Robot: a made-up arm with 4 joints.
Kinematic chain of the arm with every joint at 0, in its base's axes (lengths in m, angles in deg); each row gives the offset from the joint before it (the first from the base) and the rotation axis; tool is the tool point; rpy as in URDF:
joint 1: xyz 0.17 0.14 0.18 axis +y
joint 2: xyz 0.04 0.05 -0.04 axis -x
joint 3: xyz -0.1 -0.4 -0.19 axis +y
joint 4: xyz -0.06 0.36 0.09 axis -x
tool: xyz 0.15 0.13 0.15 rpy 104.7 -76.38 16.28
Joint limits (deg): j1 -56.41..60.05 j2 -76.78..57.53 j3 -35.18..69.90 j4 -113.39..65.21
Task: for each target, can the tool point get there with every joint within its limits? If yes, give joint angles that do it. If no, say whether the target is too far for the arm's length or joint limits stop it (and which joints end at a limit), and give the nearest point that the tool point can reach.
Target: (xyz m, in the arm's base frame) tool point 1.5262 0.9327 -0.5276
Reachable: no: too far | nearest point 0.4728 0.3394 0.0220 | short by 1.328 m
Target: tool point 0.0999 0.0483 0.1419
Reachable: yes | joints -40.02 -17.76 -21.90 -64.03
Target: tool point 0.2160 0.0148 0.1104
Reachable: yes | joints 30.10 -7.14 11.32 -83.19
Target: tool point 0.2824 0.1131 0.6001
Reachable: no: joint limits stop it (at a limit: joint 1, joint 2) | nearest point 0.2683 0.0746 0.3581 | short by 0.245 m
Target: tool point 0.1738 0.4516 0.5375
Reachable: no: joint limits stop it (at a limit: joint 1, joint 2) | nearest point 0.2351 0.4092 0.3358 | short by 0.215 m
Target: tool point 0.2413 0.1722 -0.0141
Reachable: yes | joints 50.38 23.70 40.97 -30.66
